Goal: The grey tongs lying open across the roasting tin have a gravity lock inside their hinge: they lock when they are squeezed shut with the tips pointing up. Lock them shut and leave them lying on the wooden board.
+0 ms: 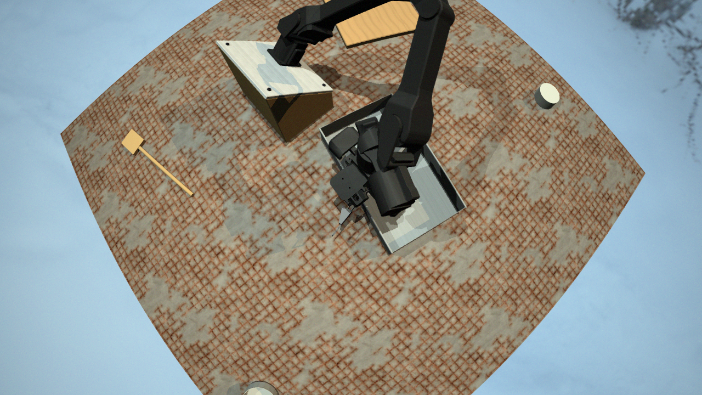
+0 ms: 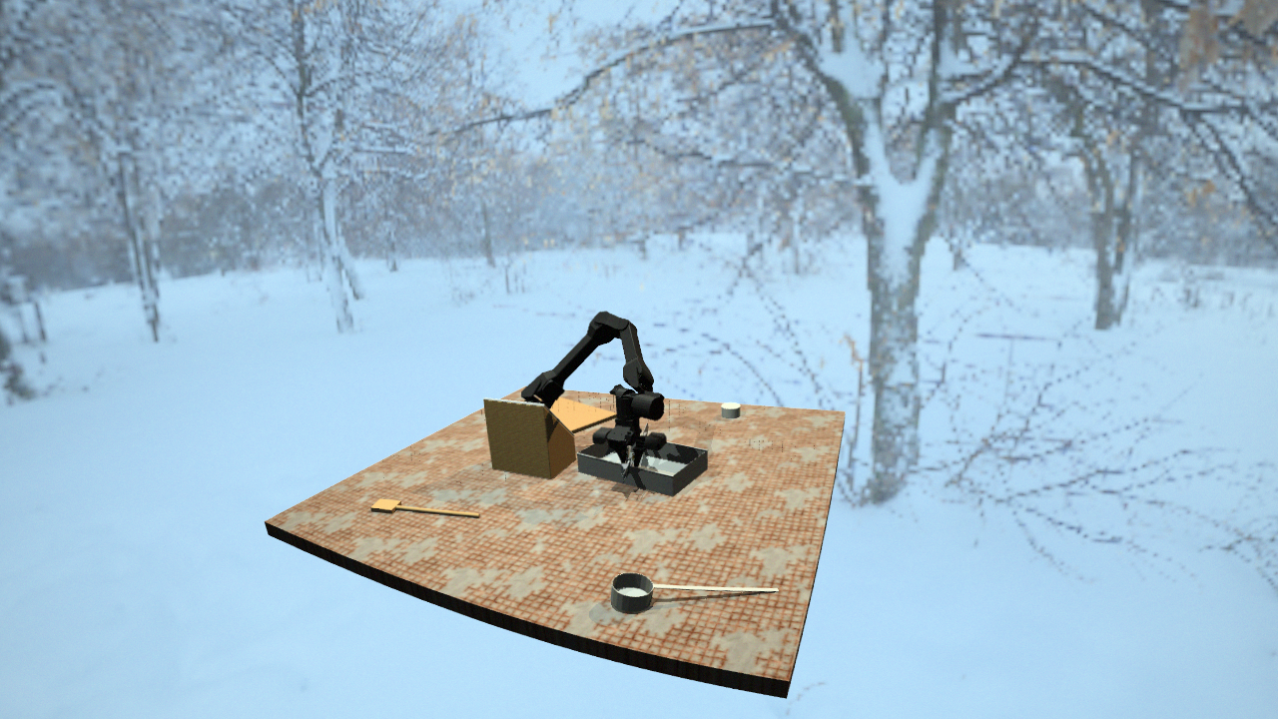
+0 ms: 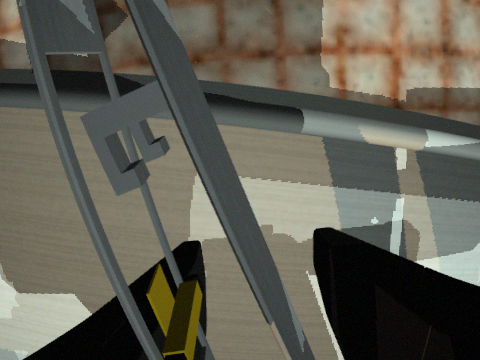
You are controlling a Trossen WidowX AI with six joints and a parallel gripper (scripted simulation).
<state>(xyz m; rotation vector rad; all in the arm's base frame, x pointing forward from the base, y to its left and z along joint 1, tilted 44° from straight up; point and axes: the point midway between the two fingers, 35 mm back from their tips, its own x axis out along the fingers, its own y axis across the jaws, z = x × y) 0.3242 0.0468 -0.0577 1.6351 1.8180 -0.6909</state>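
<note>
The grey roasting tin is 6 cm to the left of my gripper tip and 1 cm ahead of it. The rest, counted from my gripper tip: wooden board (48 cm behind, 35 cm to the left, 2 cm below); small white cylinder (56 cm to the left, 9 cm ahead, 1 cm below); yellow piece (4 cm above, 2 cm ahead, 1 cm to the right).
</note>
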